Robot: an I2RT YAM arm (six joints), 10 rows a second.
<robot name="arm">
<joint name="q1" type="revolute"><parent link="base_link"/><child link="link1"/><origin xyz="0 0 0.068"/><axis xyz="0 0 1"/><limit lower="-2.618" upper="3.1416"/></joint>
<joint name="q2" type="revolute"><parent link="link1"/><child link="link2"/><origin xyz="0.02 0.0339 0.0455"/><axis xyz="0 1 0"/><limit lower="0" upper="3.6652"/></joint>
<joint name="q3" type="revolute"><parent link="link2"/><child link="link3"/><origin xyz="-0.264 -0.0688 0"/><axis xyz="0 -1 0"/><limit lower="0" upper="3.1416"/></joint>
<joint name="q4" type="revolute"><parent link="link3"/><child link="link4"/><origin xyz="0.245 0.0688 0.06"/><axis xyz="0 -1 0"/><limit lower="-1.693" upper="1.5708"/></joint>
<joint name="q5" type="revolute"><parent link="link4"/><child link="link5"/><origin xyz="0.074 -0.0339 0.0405"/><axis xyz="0 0 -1"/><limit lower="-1.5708" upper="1.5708"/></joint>
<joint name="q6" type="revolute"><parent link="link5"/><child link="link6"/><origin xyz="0.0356 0 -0.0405"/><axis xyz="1 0 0"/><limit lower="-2.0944" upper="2.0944"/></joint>
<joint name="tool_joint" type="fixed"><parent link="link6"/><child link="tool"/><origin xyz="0 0 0" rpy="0 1.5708 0"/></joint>
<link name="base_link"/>
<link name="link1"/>
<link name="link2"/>
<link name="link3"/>
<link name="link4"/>
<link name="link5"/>
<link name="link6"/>
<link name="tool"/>
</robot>
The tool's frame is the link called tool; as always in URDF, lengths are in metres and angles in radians.
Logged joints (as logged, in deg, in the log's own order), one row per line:
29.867 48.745 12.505 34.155 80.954 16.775
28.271 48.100 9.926 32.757 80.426 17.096
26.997 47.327 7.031 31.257 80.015 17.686
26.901 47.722 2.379 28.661 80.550 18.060
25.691 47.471 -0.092 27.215 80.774 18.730
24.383 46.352 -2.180 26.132 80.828 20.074
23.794 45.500 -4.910 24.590 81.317 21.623
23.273 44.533 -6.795 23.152 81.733 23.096
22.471 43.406 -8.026 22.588 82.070 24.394
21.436 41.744 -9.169 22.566 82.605 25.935
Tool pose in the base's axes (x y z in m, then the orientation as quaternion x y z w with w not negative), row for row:
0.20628 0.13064 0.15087 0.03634 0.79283 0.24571 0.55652
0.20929 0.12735 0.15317 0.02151 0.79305 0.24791 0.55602
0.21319 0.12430 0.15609 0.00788 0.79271 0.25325 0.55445
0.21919 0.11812 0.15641 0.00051 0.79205 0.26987 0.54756
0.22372 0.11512 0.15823 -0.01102 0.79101 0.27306 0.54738
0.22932 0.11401 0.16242 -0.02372 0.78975 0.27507 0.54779
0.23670 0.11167 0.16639 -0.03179 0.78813 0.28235 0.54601
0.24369 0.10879 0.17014 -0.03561 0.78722 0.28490 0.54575
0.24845 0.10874 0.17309 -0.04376 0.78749 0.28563 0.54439
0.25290 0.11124 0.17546 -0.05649 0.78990 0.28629 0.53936
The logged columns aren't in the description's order. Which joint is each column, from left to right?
Columns, left to right: q6, q4, q5, q1, q2, q3.
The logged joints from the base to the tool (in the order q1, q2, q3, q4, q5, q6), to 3 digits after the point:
34.155 80.954 16.775 48.745 12.505 29.867
32.757 80.426 17.096 48.100 9.926 28.271
31.257 80.015 17.686 47.327 7.031 26.997
28.661 80.550 18.060 47.722 2.379 26.901
27.215 80.774 18.730 47.471 -0.092 25.691
26.132 80.828 20.074 46.352 -2.180 24.383
24.590 81.317 21.623 45.500 -4.910 23.794
23.152 81.733 23.096 44.533 -6.795 23.273
22.588 82.070 24.394 43.406 -8.026 22.471
22.566 82.605 25.935 41.744 -9.169 21.436

